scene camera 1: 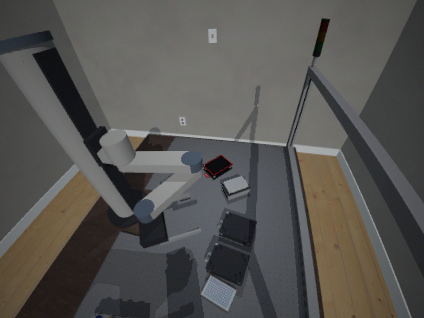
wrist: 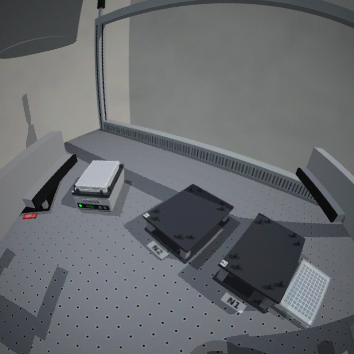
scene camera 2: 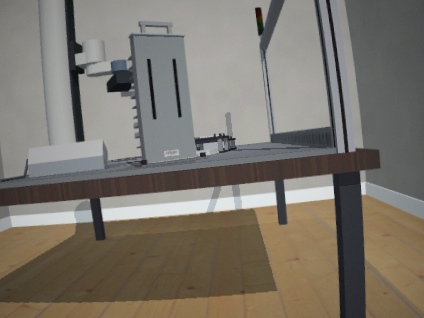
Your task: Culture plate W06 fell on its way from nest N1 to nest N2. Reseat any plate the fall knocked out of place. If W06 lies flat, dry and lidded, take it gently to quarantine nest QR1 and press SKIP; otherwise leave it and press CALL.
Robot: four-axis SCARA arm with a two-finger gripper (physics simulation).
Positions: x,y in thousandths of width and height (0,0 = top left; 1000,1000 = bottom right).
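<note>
There is my gripper (scene camera 1: 459,662), and it holds nothing. I can also see a railing (scene camera 1: 926,580).
</note>
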